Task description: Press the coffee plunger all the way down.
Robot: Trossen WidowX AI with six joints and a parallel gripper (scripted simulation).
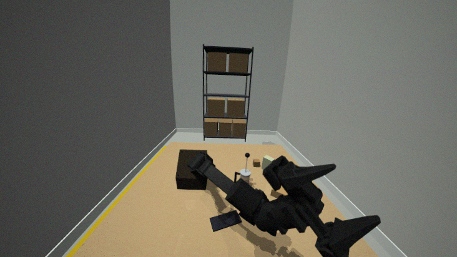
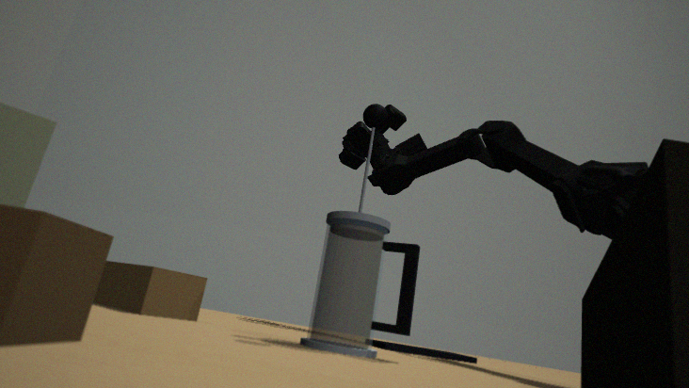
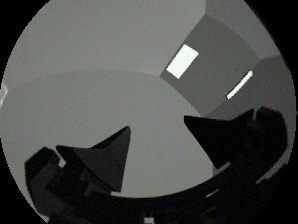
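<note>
The coffee press is 560 mm to the left of my gripper tip, 400 mm below it and 90 mm behind it. The rest, counted from my gripper tip: dark flat pad: 530 mm below, 320 mm to the left, 180 mm behind.
</note>
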